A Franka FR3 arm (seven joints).
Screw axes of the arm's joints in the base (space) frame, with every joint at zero. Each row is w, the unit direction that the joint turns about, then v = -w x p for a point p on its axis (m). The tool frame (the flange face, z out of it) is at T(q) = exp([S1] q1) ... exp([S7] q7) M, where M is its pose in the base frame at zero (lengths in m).
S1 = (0, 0, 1, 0, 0, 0)
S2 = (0, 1, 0, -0.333, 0, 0)
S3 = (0, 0, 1, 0, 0, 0)
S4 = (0, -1, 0, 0.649, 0, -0.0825)
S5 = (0, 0, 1, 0, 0, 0)
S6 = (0, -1, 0, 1.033, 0, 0)
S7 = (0, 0, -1, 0, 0.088, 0)
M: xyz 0.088 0 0.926 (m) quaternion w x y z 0 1 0 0
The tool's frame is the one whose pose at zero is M.
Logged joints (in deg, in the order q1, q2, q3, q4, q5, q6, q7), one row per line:
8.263 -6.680 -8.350 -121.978 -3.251 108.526 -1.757
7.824 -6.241 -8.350 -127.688 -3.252 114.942 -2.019
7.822 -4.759 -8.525 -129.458 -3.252 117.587 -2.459
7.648 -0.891 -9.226 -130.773 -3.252 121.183 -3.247
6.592 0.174 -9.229 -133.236 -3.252 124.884 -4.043
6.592 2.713 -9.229 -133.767 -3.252 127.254 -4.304
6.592 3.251 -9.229 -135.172 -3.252 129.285 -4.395
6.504 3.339 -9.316 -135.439 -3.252 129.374 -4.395
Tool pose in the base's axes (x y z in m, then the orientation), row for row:
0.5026 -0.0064 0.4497 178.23 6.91 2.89
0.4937 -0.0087 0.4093 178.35 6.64 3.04
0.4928 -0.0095 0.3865 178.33 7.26 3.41
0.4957 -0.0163 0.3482 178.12 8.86 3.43
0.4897 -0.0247 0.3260 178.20 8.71 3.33
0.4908 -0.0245 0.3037 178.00 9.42 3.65
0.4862 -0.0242 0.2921 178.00 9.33 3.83
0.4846 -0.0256 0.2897 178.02 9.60 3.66
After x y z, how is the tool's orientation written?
As angles about the fixed x, y, z axes (roll, pitch, yaw), in degrees.
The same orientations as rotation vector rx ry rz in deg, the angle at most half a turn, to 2 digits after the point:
177.68 4.65 -10.66
177.82 4.87 -10.25
177.68 5.45 -11.20
177.25 5.53 -13.65
177.36 5.37 -13.43
177.02 5.90 -14.49
177.01 6.17 -14.34
177.01 5.91 -14.77

